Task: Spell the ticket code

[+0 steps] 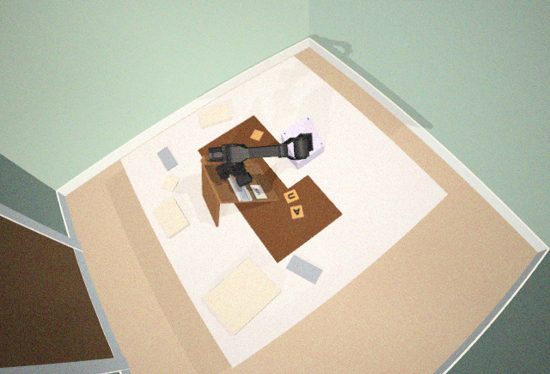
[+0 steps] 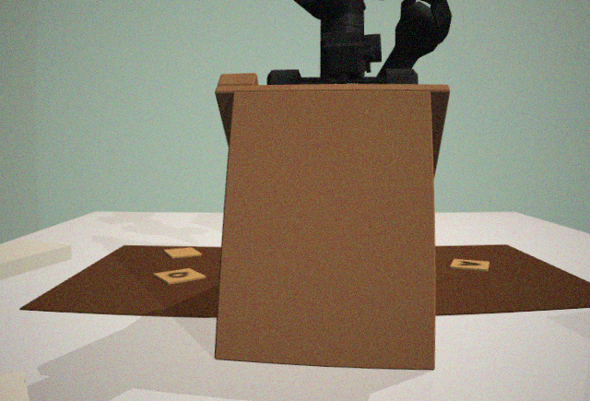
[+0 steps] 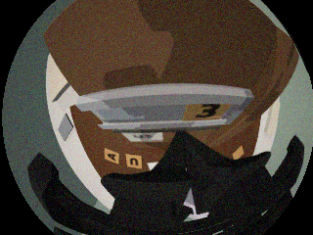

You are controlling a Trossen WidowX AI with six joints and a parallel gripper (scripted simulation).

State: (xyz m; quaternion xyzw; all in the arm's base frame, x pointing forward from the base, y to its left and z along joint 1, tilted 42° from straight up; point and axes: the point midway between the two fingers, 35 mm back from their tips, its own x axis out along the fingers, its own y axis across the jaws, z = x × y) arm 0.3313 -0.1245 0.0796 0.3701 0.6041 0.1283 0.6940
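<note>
My gripper tip is now 3 cm past the white ticket, 7 cm to the right of it and 10 cm above it. Also, from my gripper tip: brown mat: 15 cm behind, 1 cm to the left, 19 cm below.
</note>
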